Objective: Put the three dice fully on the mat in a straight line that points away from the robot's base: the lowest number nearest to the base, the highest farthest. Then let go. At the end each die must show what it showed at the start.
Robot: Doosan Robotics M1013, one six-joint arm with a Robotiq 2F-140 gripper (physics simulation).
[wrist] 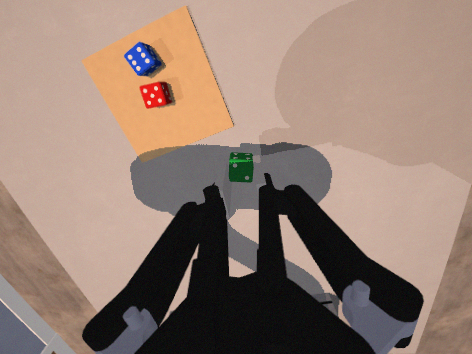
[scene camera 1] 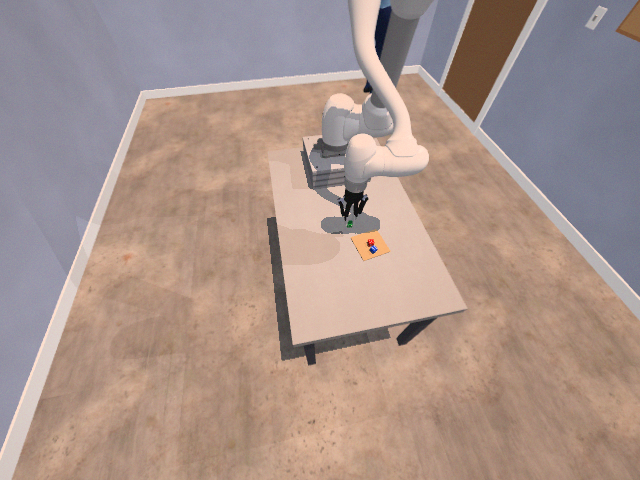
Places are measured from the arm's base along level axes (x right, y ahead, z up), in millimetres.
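Where they show: gripper, fingertip midpoint: (wrist: 241,170) (scene camera 1: 349,223); arm's base at its link origin: (scene camera 1: 335,147).
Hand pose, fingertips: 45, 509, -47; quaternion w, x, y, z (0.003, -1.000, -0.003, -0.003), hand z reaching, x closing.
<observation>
Things, the pixels of their top centre, and the offset from my fingertips, as dx, dy, dz. Level surfaces: height alone.
- green die at its top centre: (wrist: 241,171) (scene camera 1: 349,222) +0, +4, +15
- orange mat at its top centre: (wrist: 160,94) (scene camera 1: 370,244) -85, +92, -63
- red die at its top centre: (wrist: 152,95) (scene camera 1: 371,241) -85, +92, -38
- blue die at its top centre: (wrist: 138,59) (scene camera 1: 374,247) -87, +130, -38
- table at its surface level: dz -67
The green die (scene camera 1: 349,224) (wrist: 241,168) is between my fingertips, beside the mat's base-side edge; the face turned to the wrist camera shows two pips. My gripper (scene camera 1: 350,220) (wrist: 241,170) is shut on it, low at the table; whether the die touches the table I cannot tell. The orange mat (scene camera 1: 362,252) (wrist: 197,95) carries the red die (scene camera 1: 371,242) (wrist: 153,95), showing five, and the blue die (scene camera 1: 373,249) (wrist: 140,59), showing six. Red is nearer to the base than blue; a small gap parts them, and blue is turned relative to red.
The robot's base stands on a grey block (scene camera 1: 327,178) at the table's far end. The table (scene camera 1: 330,299) (wrist: 400,200) extends around the mat, with its front edge beyond the mat from the base. The arm's shadow lies around the green die and touches the mat's corner.
</observation>
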